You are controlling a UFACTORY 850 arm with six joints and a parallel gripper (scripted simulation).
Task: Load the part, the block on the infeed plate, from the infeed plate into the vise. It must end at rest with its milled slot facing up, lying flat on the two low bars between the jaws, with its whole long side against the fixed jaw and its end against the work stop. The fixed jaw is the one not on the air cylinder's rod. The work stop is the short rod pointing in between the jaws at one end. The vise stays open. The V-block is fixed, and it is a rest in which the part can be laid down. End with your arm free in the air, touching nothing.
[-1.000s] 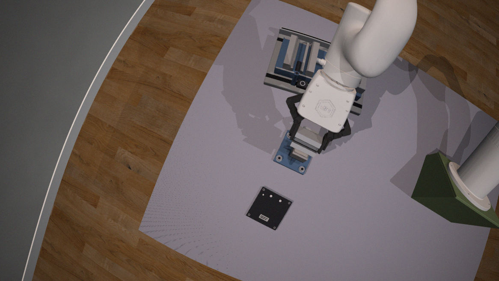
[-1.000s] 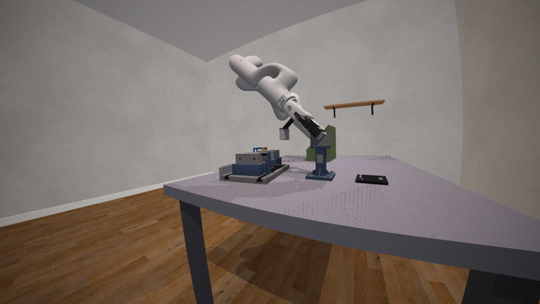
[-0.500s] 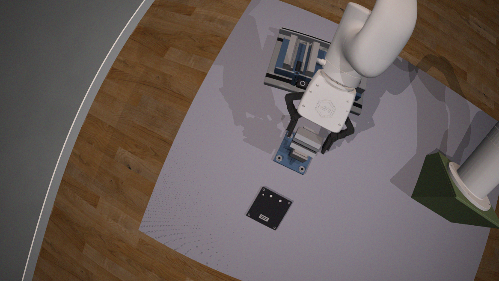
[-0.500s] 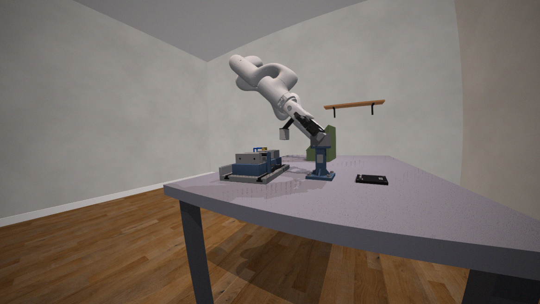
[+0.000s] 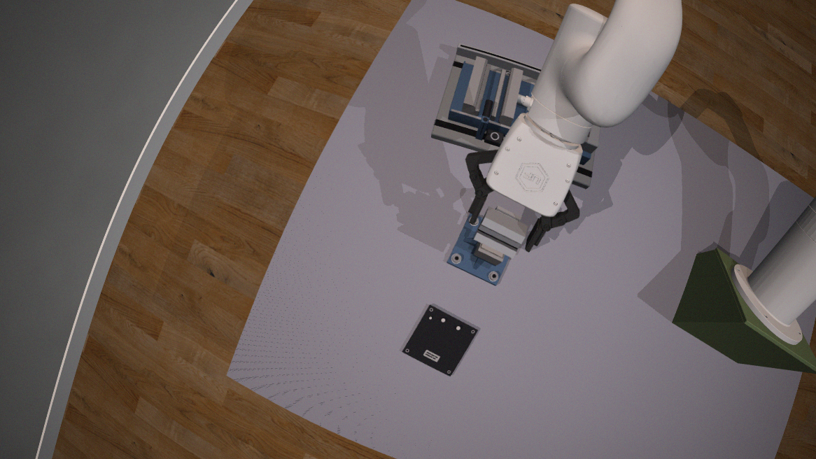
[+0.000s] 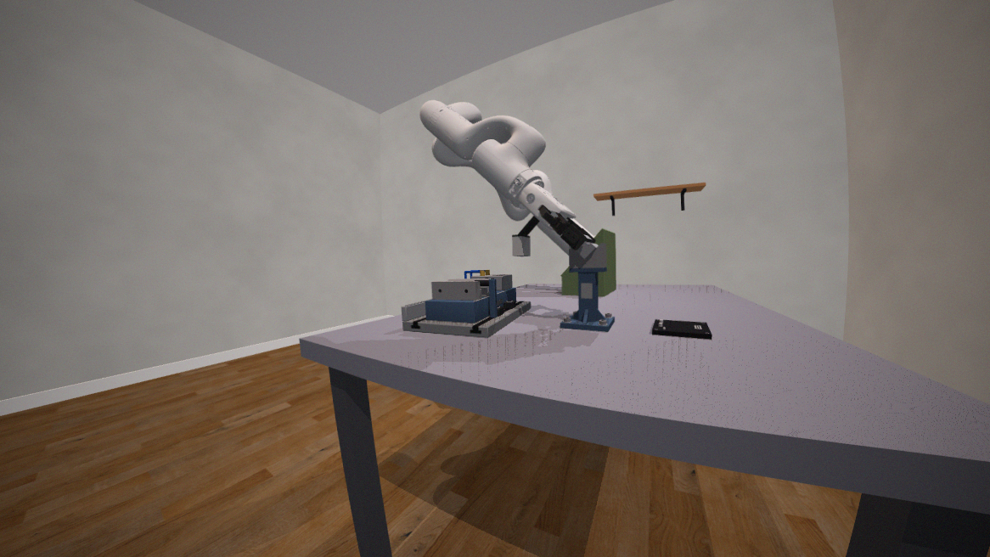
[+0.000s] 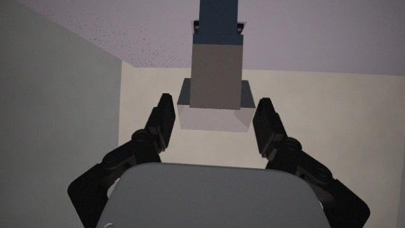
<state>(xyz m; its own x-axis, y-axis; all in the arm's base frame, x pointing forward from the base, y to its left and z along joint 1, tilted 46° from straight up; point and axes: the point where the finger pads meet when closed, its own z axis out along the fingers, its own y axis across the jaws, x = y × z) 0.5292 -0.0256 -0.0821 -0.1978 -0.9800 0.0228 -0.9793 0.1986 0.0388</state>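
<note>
Right now my hand is 1 cm to the right of the part and 1 cm above it. From my hand the other things lie so: moving jaw: 4 cm ahead, 24 cm to the right, 9 cm below; work stop: 7 cm ahead, 19 cm to the right, 8 cm below; black infeed plate: 2 cm ahead, 18 cm to the left, 16 cm below.
</note>
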